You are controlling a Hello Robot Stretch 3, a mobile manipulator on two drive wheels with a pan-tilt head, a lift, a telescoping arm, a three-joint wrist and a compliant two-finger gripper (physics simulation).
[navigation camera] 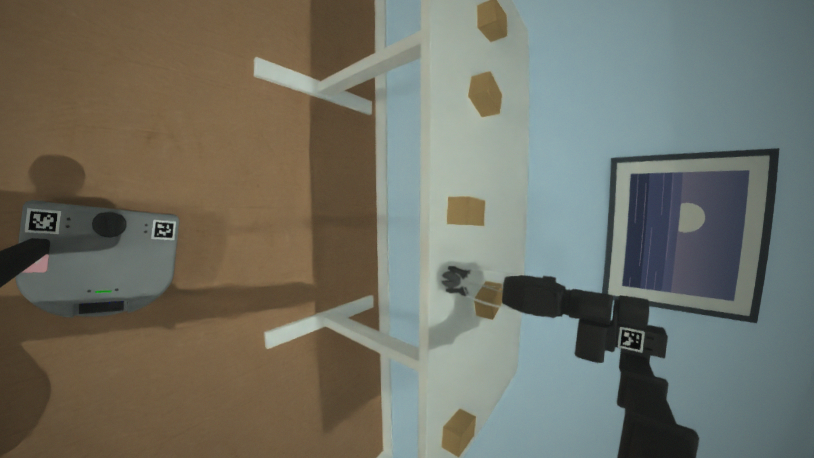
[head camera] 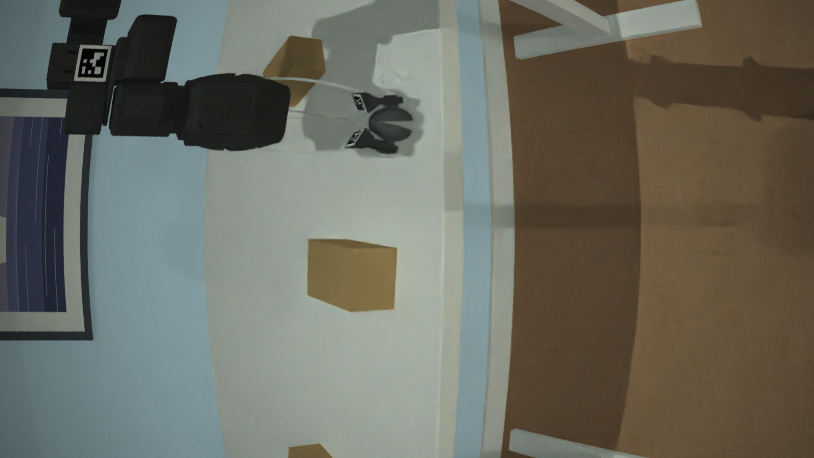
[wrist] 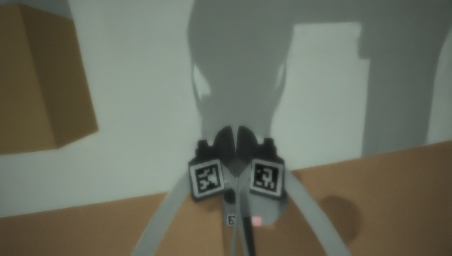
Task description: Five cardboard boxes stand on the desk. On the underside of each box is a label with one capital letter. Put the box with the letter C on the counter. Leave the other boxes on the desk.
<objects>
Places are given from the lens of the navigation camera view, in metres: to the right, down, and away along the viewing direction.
my gripper [navigation camera: 443, 277]: 0.08, 0.10, 0.56
white desk [navigation camera: 464, 361]: 0.16, 0.36, 0.70
framed picture [navigation camera: 690, 232]: 0.96, 0.01, 0.80
The marked spots on the white desk and the framed picture are 0.89 m apart.
</objects>
